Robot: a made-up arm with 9 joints.
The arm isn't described. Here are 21 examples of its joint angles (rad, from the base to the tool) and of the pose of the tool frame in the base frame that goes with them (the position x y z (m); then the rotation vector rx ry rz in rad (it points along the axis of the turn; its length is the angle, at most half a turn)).
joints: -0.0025 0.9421 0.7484 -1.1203 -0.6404 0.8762 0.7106 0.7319 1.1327
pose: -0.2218 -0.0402 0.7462 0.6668 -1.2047 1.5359
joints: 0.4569 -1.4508 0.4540 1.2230 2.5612 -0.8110 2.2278 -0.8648 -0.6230
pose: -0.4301 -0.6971 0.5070 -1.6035 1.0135 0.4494
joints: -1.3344 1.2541 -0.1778 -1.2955 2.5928 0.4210 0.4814 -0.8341 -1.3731
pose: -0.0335 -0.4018 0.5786 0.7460 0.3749 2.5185
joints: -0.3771 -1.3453 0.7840 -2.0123 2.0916 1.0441 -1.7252 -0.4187 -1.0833
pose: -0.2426 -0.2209 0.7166 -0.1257 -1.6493 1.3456
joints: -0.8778 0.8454 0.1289 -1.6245 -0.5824 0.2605 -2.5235 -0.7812 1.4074
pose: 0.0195 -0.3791 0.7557 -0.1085 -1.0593 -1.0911
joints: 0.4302 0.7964 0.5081 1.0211 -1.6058 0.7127 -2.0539 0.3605 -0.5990
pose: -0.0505 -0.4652 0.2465 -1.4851 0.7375 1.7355
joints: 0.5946 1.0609 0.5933 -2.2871 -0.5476 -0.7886 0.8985 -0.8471 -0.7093
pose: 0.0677 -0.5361 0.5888 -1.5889 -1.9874 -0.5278
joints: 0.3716 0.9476 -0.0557 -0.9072 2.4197 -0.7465 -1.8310 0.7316 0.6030
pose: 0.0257 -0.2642 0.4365 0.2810 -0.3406 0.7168
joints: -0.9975 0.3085 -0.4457 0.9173 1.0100 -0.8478 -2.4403 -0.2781 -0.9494
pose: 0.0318 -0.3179 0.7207 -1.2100 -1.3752 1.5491
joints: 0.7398 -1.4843 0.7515 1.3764 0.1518 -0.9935 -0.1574 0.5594 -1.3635
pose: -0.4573 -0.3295 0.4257 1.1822 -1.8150 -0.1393
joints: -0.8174 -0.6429 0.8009 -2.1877 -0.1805 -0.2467 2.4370 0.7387 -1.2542
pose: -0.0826 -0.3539 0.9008 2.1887 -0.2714 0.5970
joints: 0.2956 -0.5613 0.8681 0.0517 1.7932 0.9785 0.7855 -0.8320 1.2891
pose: -0.1659 -0.4069 0.0753 0.4043 -0.3737 -1.2677
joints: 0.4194 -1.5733 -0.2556 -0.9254 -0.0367 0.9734 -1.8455 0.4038 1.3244
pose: -0.1594 -0.6548 0.6025 -0.9444 -0.7864 0.5340
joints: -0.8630 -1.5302 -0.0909 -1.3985 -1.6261 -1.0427 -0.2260 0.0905 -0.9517
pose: -0.0097 -0.2675 0.7511 -0.1959 1.7737 -1.6601
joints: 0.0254 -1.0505 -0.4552 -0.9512 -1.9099 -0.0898 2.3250 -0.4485 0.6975
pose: -0.2868 -0.4076 0.7216 0.8132 1.9344 -0.4460
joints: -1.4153 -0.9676 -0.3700 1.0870 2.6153 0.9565 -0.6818 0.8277 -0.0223
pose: 0.0062 -0.3606 0.6812 -0.9723 0.7586 0.9548
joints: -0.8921 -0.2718 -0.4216 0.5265 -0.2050 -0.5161 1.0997 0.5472 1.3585
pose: -0.2789 -0.2633 0.8721 0.7903 -0.2870 2.2119
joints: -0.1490 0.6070 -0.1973 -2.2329 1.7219 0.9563 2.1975 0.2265 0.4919
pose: -0.2552 -0.5492 0.5672 -1.8369 0.6801 -0.0071
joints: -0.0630 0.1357 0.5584 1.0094 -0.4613 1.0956 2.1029 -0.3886 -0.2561
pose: 0.0596 -0.4365 0.4916 0.0852 -1.9154 -0.6969
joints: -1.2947 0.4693 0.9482 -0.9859 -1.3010 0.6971 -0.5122 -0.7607 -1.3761
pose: -0.2851 -0.2028 0.6969 -0.7872 0.7257 0.7136
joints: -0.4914 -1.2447 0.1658 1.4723 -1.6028 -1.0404 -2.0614 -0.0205 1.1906
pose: -0.0459 -0.5315 0.7818 -0.0170 -0.0982 -0.1230
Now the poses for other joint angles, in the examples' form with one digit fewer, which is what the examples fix.
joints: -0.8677 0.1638 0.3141 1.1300 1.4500 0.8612 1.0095 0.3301 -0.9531
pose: 0.126 -0.456 0.766 -0.657 -1.772 -1.866
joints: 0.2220 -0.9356 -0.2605 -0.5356 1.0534 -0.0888 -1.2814 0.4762 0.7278
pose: -0.510 -0.500 0.448 0.743 1.229 2.293
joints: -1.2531 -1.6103 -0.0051 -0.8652 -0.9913 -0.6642 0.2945 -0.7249 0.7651
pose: -0.010 0.067 0.824 0.544 1.428 -1.731
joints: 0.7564 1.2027 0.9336 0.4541 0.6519 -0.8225 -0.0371 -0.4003 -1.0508
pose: -0.125 -0.542 0.501 -1.383 0.516 2.077
